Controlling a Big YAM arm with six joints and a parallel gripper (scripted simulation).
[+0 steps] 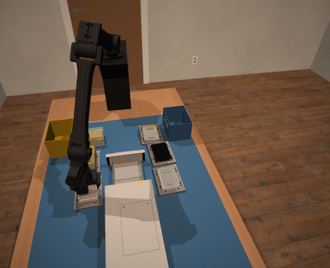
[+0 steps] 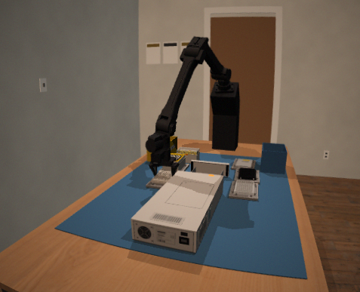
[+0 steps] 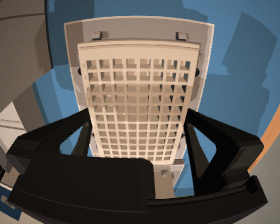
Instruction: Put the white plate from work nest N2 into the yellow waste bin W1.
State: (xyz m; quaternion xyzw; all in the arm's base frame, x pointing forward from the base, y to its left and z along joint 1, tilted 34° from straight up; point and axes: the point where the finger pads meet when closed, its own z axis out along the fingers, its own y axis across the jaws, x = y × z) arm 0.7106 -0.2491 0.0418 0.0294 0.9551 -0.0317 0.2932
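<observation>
Now: hand 20 mm above the slotted nest. The rest, counted from my hand: white instrument: 170 mm to the left, 120 mm ahead, 10 mm above; yellow tip box: 190 mm behind, 30 mm above, 10 mm to the left; white plate: 370 mm to the left, 40 mm ahead, 10 mm below.
</observation>
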